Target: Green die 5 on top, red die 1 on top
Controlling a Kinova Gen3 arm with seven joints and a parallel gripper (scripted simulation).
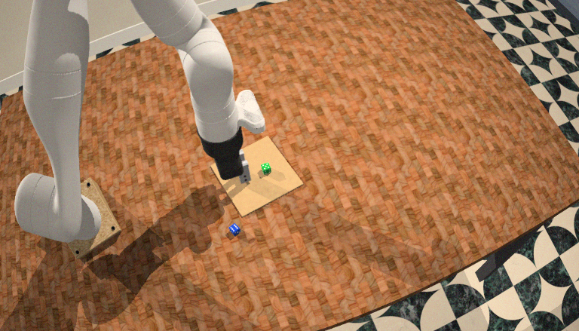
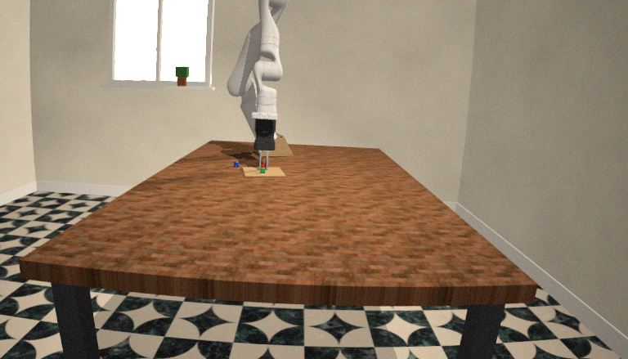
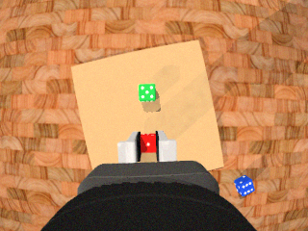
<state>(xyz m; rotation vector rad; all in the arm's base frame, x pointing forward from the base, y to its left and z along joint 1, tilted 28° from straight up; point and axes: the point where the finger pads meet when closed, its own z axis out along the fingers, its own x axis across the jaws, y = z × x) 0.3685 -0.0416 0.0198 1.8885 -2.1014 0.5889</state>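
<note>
Right now the red die is 10 mm below my hand. Round my hand: tan mat (20 mm ahead, 30 mm below); green die (50 mm ahead, 10 mm to the right, 20 mm below); blue die (70 mm behind, 100 mm to the right, 20 mm below).
</note>
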